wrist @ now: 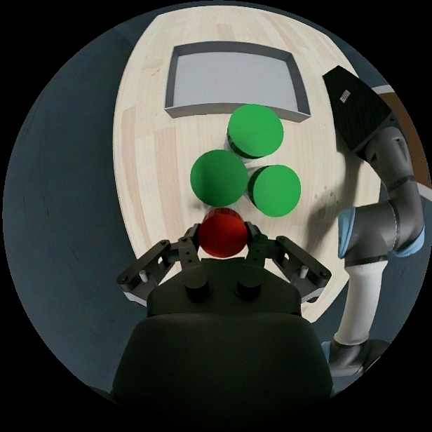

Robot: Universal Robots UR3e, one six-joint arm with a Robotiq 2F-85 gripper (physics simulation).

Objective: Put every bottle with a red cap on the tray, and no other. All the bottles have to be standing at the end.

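Note:
A bottle with a red cap (223,235) is between the two fingers of my gripper (222,228), which is shut on it. The cap hides most of its body, and whether its base touches the table cannot be told. Three bottles with green caps stand close beyond it: one green cap (219,178) directly in front of the red one, one green cap (275,190) to the right, and one green cap (255,131) farther away, near the tray. The grey tray (237,111) lies beyond the bottles and holds no bottle.
The light wooden table (145,165) has curved-looking edges in this wide view. The black robot base block (357,107) stands at the right, with the grey and white arm (361,295) running down the right side. Dark floor (60,200) shows at the left.

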